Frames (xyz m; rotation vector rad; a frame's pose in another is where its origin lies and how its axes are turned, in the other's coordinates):
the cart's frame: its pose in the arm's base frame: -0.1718 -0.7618 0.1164 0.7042 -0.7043 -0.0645
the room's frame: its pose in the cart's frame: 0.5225 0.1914 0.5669 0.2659 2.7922 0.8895
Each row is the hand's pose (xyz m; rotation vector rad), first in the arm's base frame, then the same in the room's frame.
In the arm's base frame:
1: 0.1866 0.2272 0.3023 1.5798 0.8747 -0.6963
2: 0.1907 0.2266 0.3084 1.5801 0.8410 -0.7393
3: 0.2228 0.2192 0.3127 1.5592 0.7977 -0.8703
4: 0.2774 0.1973 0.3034 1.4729 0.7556 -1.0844
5: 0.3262 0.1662 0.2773 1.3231 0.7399 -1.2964
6: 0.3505 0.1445 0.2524 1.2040 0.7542 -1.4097
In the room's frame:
1: 0.7144 -0.2801 1.2412 1.7543 -1.7616 -0.0276
2: 0.7083 -0.2766 1.2434 1.7830 -1.7959 -0.0442
3: 0.6798 -0.2880 1.2562 1.8883 -1.8355 -0.1081
4: 0.6346 -0.3243 1.2697 2.0621 -1.8523 -0.2669
5: 0.5967 -0.3752 1.2718 2.2300 -1.8095 -0.4948
6: 0.5803 -0.4125 1.2672 2.3157 -1.7401 -0.6570

